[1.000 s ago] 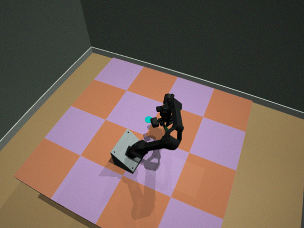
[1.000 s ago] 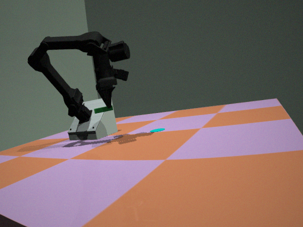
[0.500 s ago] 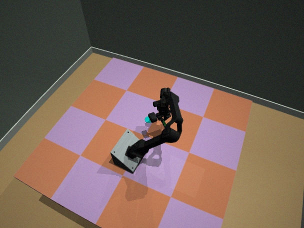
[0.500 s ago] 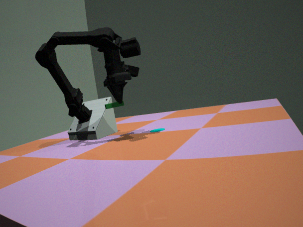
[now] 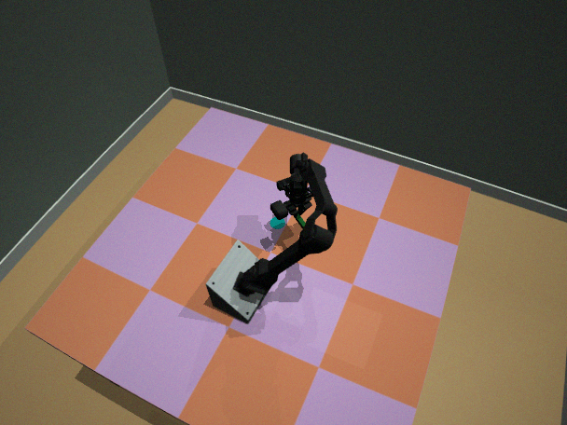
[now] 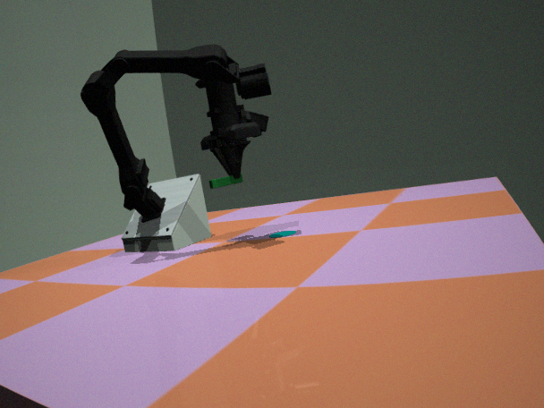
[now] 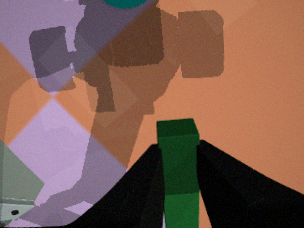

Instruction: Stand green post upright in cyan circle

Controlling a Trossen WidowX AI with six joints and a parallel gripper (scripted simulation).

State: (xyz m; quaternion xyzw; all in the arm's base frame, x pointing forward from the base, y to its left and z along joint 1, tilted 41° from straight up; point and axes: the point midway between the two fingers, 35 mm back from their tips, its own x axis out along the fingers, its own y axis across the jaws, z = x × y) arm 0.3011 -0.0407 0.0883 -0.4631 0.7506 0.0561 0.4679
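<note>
The cyan circle lies 4 cm ahead of my gripper tip, 9 cm to the left of it and 14 cm below it. Also, from my gripper tip: green post: 1 cm behind, 2 cm to the right.
</note>
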